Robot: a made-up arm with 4 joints. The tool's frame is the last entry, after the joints.
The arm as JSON. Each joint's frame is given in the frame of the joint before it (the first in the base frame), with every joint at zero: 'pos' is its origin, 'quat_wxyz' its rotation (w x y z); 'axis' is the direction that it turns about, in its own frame. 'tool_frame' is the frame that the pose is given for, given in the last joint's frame.
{
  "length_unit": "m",
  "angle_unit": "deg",
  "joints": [
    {
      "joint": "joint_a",
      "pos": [
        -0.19,
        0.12,
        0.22
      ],
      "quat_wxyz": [
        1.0,
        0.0,
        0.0,
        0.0
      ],
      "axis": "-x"
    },
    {
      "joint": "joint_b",
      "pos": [
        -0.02,
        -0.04,
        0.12
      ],
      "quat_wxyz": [
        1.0,
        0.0,
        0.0,
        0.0
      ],
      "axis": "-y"
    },
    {
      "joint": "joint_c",
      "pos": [
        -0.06,
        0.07,
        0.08
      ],
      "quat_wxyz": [
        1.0,
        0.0,
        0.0,
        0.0
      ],
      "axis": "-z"
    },
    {
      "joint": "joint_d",
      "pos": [
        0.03,
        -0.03,
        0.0
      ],
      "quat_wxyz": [
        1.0,
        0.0,
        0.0,
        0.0
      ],
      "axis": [
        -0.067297,
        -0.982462,
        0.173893
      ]
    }
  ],
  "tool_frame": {
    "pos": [
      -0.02,
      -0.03,
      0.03
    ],
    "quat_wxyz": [
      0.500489,
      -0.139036,
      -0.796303,
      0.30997
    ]
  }
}
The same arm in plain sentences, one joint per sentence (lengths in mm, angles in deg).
The arm has four revolute joints in a row. What follows holds with every joint at zero, and every direction is one of the base frame's. Joint 1 sits 190 mm along -x and 120 mm along +y and 220 mm along +z from the base frame's origin and rotates about -x. Joint 2 sits 20 mm along -x and 40 mm along -y and 120 mm along +z from joint 1 and rotates about -y. Joint 3 sits 60 mm along -x and 70 mm along +y and 80 mm along +z from joint 2 and rotates about -z. Joint 4 sits 30 mm along +x and 30 mm along -y from joint 3 and rotates about the direction (-0.067297, -0.982462, 0.173893). The tool frame, which is the frame that the pose is given for, sits 20 mm along -x and 30 mm along -y and 30 mm along +z from joint 4; its axes are the base frame's turned by roll -115.87, pitch -45.31 and yaw 130.89 deg (as in URDF: about the fixed x, then y, then z).
